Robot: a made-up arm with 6 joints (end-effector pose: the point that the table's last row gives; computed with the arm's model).
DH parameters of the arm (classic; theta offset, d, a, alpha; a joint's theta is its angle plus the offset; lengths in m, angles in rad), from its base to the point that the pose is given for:
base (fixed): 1.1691 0 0.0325 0
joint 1: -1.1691 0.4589 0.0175 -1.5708
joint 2: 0.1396 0 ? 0
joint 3: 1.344 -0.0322 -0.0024 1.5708
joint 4: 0 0.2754 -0.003 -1.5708
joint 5: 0 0.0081 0.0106 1.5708
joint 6: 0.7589 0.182 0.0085 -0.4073
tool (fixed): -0.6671 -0.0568 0 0
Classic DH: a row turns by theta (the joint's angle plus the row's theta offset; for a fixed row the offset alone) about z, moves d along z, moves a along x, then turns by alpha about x.
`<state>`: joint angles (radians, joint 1 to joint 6).
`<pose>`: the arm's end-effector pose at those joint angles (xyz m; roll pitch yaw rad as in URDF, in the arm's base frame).
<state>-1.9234 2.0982 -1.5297 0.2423 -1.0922 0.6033</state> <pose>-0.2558 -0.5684 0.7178 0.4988 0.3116 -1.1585</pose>
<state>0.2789 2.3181 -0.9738 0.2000 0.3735 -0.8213</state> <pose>0.4178 0.1098 0.3392 2.7232 0.2350 -2.3846</pose>
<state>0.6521 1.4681 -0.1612 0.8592 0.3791 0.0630</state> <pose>0.0937 0.1224 0.5087 2.5840 0.0530 2.7542</pose>
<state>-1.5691 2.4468 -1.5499 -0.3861 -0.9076 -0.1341</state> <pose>0.0095 -0.6733 0.4674 -1.0559 1.1683 -1.9709</pose>
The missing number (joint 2, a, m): -0.4269
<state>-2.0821 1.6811 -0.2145 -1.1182 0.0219 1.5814</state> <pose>-0.1020 -0.0974 0.4688 2.7216 0.4078 0.4314</pose>
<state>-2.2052 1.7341 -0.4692 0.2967 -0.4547 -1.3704</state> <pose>-0.2415 -0.2092 0.5220 -2.6062 0.5231 2.1947</pose>
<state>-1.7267 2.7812 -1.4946 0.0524 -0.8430 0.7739</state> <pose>-0.1085 -0.6087 0.2214 1.5058 0.6827 -0.2317</pose>
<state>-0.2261 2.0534 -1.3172 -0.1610 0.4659 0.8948</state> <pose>0.5094 -0.1126 0.5113 2.4463 0.5715 1.8649</pose>
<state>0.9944 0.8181 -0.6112 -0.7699 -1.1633 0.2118</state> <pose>0.0493 0.1692 0.8435 -0.9398 0.4505 1.1506</pose>
